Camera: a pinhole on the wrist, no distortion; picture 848 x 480 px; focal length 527.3 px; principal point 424.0 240.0 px. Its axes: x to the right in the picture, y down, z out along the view. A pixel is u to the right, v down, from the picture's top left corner.
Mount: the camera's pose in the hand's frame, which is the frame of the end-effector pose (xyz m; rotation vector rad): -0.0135 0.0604 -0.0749 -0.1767 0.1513 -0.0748
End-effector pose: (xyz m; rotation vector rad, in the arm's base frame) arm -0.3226 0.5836 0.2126 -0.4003 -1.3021 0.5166
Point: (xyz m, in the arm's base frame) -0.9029 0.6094 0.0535
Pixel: 151.2 242.9
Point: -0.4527 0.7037 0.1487
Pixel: 350.7 390.1
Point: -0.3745 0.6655 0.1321
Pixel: 263.7 416.2
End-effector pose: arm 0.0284 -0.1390 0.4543 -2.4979 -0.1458 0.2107
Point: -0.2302 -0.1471 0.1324
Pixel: 27.5 301.8
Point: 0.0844 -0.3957 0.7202
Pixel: behind the camera
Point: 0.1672 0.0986 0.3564
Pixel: outside the picture
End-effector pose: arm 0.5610 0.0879 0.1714 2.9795 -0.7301 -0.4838
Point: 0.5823 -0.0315 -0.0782
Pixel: 609.3 181.3
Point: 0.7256 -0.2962 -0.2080
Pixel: 843.7 382.5
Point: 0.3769 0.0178 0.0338
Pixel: 191.8 274.8
